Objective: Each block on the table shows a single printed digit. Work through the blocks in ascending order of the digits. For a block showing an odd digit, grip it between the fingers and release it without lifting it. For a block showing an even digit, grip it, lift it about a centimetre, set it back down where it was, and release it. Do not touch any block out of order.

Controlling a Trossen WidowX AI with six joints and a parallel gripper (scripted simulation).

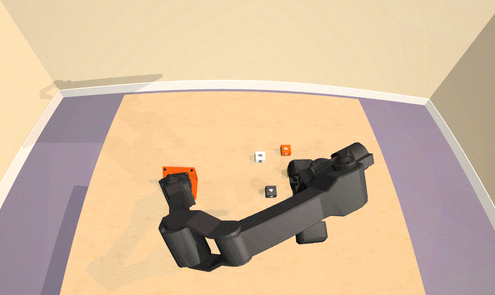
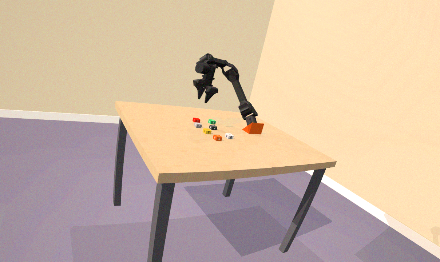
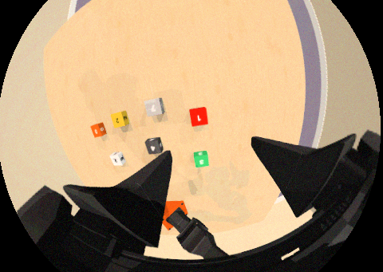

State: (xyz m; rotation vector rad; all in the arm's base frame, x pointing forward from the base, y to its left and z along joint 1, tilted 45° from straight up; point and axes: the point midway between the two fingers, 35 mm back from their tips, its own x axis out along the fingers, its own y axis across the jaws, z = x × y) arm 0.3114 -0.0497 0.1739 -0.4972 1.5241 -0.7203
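Now: the orange block 26 cm to the left of my gripper tip, 12 cm below it and 5 cm ahead of it. Round my gripper tip: green block (12 cm below, 9 cm behind, 2 cm to the left); then red block (12 cm below, 1 cm ahead); then grey block (12 cm below, 8 cm to the left, 5 cm ahead).
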